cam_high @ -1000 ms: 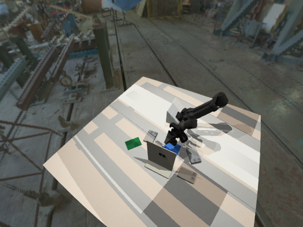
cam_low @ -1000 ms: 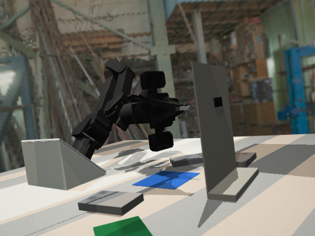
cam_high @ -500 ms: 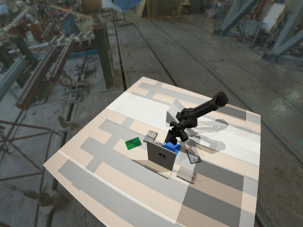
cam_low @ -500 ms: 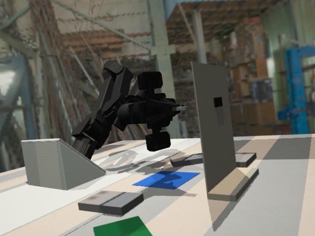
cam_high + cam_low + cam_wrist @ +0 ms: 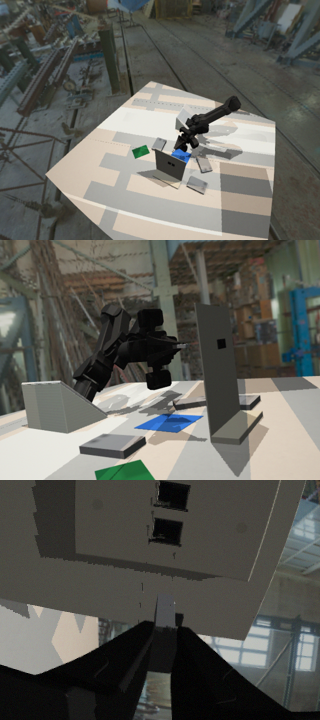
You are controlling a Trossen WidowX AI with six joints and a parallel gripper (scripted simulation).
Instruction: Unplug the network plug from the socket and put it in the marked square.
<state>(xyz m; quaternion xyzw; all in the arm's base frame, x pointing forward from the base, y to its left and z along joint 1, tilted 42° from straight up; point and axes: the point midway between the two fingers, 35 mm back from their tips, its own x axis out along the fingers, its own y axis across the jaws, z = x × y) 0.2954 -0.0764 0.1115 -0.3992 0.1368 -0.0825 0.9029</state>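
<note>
My gripper tip is now 60 mm past the blue square, 20 mm to the right of it and 180 mm above it. The rest, counted from my gripper tip: grey upright panel: 90 mm ahead, 10 mm to the left, 70 mm below; network plug: right at my gripper tip.
</note>
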